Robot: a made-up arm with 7 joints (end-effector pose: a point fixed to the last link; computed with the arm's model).
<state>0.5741 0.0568 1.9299 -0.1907 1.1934 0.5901 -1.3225</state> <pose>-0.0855 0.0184 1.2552 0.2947 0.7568 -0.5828 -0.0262</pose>
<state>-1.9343 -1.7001 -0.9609 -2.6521 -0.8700 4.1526 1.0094</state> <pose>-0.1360 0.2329 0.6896 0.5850 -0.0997 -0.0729 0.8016</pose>
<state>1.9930 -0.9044 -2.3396 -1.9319 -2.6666 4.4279 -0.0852</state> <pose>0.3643 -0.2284 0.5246 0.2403 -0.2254 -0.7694 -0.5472</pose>
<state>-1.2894 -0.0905 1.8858 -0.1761 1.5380 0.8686 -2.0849</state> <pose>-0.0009 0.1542 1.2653 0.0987 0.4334 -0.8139 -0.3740</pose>
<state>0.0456 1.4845 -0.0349 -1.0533 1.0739 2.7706 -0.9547</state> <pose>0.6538 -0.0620 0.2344 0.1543 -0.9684 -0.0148 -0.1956</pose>
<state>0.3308 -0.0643 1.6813 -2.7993 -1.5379 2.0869 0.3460</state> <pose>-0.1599 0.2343 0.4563 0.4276 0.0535 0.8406 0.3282</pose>
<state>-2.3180 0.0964 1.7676 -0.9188 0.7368 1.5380 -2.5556</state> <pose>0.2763 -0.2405 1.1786 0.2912 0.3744 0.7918 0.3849</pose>
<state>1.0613 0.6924 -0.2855 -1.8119 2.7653 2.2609 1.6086</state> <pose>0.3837 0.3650 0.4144 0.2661 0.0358 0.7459 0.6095</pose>
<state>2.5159 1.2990 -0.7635 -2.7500 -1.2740 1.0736 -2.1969</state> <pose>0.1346 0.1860 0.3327 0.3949 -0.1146 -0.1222 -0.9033</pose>
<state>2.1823 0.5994 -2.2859 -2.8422 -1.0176 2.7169 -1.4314</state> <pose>0.2887 0.0611 0.5858 0.3323 0.3938 0.8029 -0.2998</pose>
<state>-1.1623 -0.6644 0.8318 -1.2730 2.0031 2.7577 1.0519</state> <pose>0.2249 0.1240 1.1043 0.8406 -0.3130 0.3726 -0.2376</pose>
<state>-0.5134 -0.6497 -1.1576 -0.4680 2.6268 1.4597 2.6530</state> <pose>-0.4321 0.0480 1.1744 0.8029 -0.5089 0.2989 0.0838</pose>
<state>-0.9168 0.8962 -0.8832 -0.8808 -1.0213 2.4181 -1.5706</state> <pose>0.2582 -0.6653 0.7493 0.2860 0.6077 0.3041 -0.6756</pose>
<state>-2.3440 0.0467 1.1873 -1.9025 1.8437 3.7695 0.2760</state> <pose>0.0646 -0.3663 0.7909 0.0192 0.2366 0.8178 -0.5242</pose>
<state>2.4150 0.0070 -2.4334 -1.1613 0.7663 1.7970 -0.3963</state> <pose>0.4309 -0.0204 1.1080 0.3021 -0.8587 -0.2007 -0.3621</pose>
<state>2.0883 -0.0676 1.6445 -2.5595 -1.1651 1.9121 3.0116</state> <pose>-0.2975 -0.2365 0.5204 0.5101 -0.6091 -0.5839 -0.1667</pose>
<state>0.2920 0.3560 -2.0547 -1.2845 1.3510 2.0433 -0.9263</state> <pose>0.0638 -0.3825 1.1038 0.2312 0.7354 -0.2837 0.5703</pose>
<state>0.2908 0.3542 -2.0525 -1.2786 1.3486 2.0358 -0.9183</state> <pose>0.0648 -0.3822 1.1053 0.2274 0.7365 -0.2835 0.5705</pose>
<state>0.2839 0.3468 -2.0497 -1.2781 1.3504 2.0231 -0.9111</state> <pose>0.0601 -0.3850 1.1044 0.2194 0.7362 -0.2870 0.5722</pose>
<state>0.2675 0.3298 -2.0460 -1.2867 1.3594 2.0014 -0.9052</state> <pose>0.0456 -0.3926 1.0992 0.2042 0.7332 -0.2965 0.5769</pose>
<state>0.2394 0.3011 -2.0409 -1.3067 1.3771 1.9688 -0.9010</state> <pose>0.0192 -0.4051 1.0882 0.1803 0.7261 -0.3125 0.5854</pose>
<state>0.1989 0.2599 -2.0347 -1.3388 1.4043 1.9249 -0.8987</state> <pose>-0.0197 -0.4206 1.0701 0.1476 0.7127 -0.3340 0.5990</pose>
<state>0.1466 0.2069 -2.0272 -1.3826 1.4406 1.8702 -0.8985</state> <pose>-0.0697 -0.4357 1.0440 0.1073 0.6912 -0.3579 0.6186</pose>
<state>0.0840 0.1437 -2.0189 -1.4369 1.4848 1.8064 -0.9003</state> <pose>-0.1278 -0.4466 1.0096 0.0621 0.6600 -0.3807 0.6447</pose>
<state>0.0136 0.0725 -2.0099 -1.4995 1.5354 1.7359 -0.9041</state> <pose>-0.1895 -0.4501 0.9677 0.0155 0.6186 -0.3983 0.6771</pose>
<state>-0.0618 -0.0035 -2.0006 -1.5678 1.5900 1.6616 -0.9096</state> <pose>-0.2496 -0.4446 0.9206 0.0283 -0.5682 0.4074 -0.7144</pose>
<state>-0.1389 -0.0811 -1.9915 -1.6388 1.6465 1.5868 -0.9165</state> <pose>-0.3035 -0.4305 0.8712 0.0658 -0.5112 0.4064 -0.7545</pose>
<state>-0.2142 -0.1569 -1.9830 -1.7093 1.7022 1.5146 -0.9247</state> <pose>-0.3480 -0.4102 0.8227 0.0945 -0.4514 0.3954 -0.7943</pose>
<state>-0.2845 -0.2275 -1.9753 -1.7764 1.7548 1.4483 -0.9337</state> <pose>-0.3820 -0.3868 0.7781 0.1137 -0.3929 0.3769 -0.8310</pose>
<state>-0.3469 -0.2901 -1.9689 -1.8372 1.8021 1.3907 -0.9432</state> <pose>-0.4061 -0.3634 0.7395 0.1240 -0.3393 0.3543 -0.8626</pose>
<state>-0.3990 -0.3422 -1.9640 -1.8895 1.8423 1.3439 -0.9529</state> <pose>-0.4218 -0.3425 0.7080 0.1276 -0.2934 0.3315 -0.8876</pose>
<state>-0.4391 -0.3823 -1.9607 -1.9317 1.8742 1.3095 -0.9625</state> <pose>-0.4311 -0.3258 0.6839 0.1267 -0.2570 0.3121 -0.9058</pose>
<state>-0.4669 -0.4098 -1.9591 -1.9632 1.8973 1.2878 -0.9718</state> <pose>-0.4360 -0.3139 0.6667 0.1235 -0.2306 0.2984 -0.9179</pose>
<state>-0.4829 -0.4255 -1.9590 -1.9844 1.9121 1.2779 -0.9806</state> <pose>-0.4380 -0.3067 0.6555 0.1196 -0.2137 0.2914 -0.9247</pose>
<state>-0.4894 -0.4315 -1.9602 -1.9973 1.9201 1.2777 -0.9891</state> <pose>-0.4381 -0.3032 0.6490 0.1156 -0.2046 0.2902 -0.9277</pose>
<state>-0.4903 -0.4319 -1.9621 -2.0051 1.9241 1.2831 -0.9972</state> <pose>-0.4375 -0.3020 0.6452 0.1118 -0.2000 0.2927 -0.9284</pose>
